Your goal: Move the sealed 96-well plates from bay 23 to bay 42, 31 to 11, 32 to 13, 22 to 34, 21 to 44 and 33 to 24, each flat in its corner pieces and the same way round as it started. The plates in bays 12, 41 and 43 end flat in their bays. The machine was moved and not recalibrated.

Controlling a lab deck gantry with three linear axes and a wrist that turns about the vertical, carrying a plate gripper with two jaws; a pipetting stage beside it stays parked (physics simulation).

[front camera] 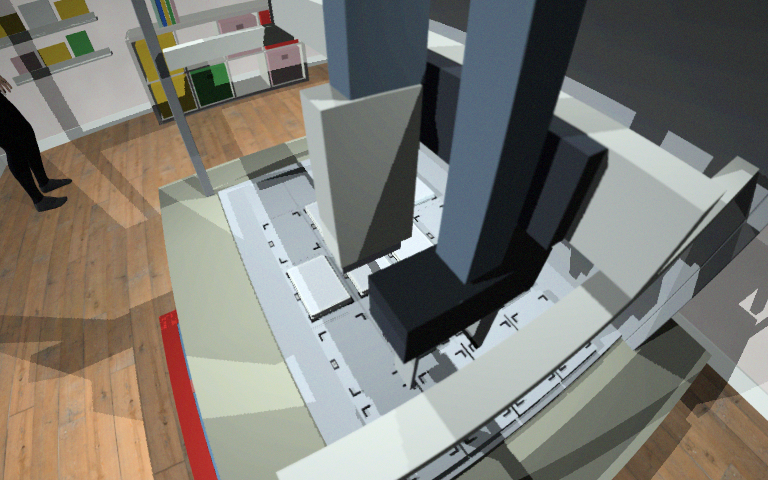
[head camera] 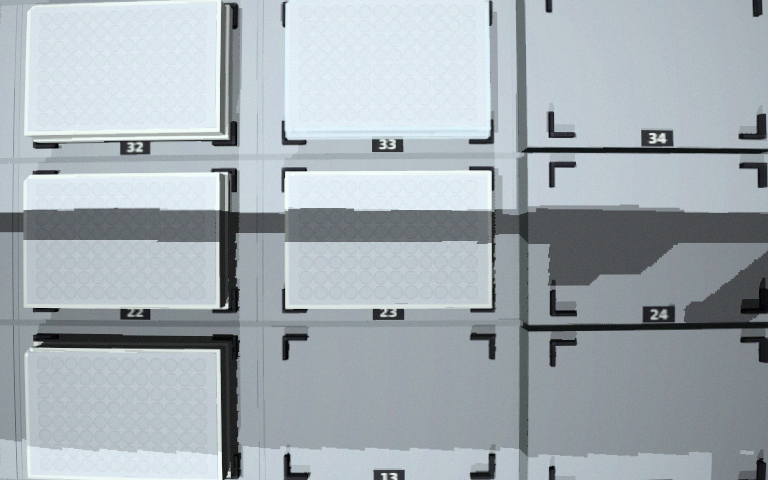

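Where they show: gripper, fingertip midpoint: [front camera: 439, 356]; robot's base, link origin: [front camera: 265, 225].
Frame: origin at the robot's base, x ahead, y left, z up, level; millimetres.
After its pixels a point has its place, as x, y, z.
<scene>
In the head view sealed white plates lie in bay 23 [head camera: 388, 271] @[394, 132, 14], bay 33 [head camera: 387, 67] @[393, 255, 14], bay 32 [head camera: 121, 67] @[229, 256, 14], bay 22 [head camera: 121, 271] @[231, 131, 14] and bay 12 [head camera: 121, 407] @[231, 47, 14]. The bay 23 plate lies square within its corner pieces. Bay 34 [head camera: 651, 67] @[554, 257, 15], bay 24 [head camera: 611, 294] @[529, 118, 14] and bay 13 [head camera: 388, 396] @[394, 50, 0] are empty. In the front view my gripper [front camera: 446, 366] @[522, 105, 156] has its two dark fingers wide apart, with no plate between them. The gripper does not show in the head view. Its black body hides bay 23 in the front view. The bay 12 plate [front camera: 320, 285] @[239, 45, 14] shows left of it.
The pale pipetting stage [front camera: 370, 181] hangs behind the gripper and hides several bays. A white frame beam [front camera: 430, 418] @[620, -8, 400] crosses the foreground. A blue-grey column [front camera: 487, 130] @[529, 85, 485] rises from the gripper body. Shadows cross the plates in bays 22 and 23 and bay 24.
</scene>
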